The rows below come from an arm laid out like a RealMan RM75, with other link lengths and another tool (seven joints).
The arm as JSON. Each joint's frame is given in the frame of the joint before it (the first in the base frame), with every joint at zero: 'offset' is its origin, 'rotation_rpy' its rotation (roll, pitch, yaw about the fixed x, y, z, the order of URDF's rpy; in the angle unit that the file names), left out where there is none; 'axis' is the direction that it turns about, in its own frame. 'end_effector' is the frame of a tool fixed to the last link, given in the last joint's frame.
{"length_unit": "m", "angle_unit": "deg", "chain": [
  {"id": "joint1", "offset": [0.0, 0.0, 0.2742], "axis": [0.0, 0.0, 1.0]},
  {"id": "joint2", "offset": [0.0, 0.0, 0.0], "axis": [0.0, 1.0, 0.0]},
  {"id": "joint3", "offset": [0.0, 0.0, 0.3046], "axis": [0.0, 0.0, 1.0]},
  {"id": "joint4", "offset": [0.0, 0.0, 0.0], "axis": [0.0, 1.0, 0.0]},
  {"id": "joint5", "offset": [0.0, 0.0, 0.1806], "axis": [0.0, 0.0, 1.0]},
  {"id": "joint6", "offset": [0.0, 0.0, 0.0], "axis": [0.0, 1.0, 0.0]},
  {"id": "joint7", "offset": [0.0, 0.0, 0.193], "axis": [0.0, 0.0, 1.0]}
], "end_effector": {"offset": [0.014, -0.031, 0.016], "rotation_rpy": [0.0, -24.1, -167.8]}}
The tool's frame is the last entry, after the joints.
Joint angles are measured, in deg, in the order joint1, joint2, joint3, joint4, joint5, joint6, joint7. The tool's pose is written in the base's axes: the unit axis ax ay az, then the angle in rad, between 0 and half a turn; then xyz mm. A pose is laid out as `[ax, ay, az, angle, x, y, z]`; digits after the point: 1 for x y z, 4 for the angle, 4 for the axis.
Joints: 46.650, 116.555, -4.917, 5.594, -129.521, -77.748, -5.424
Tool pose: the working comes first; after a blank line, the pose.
Where each joint sits with the arm in this pose, in the base's axes (m; each line is computed from the numbers above, not from the rounded line before):
joint1: 0.0000 0.0000 0.2742
joint2: 0.0000 0.0000 0.2742
joint3: 0.1870 0.1981 0.1380
joint4: 0.1870 0.1981 0.1380
joint5: 0.2931 0.3083 0.0420
joint6: 0.2931 0.3083 0.0420
joint7: 0.1717 0.3754 -0.0922
the tool: 0.1619 0.4115 -0.0883

[0.1139, -0.9533, -0.2797, 2.9298, 161.9, 411.5, -88.3]
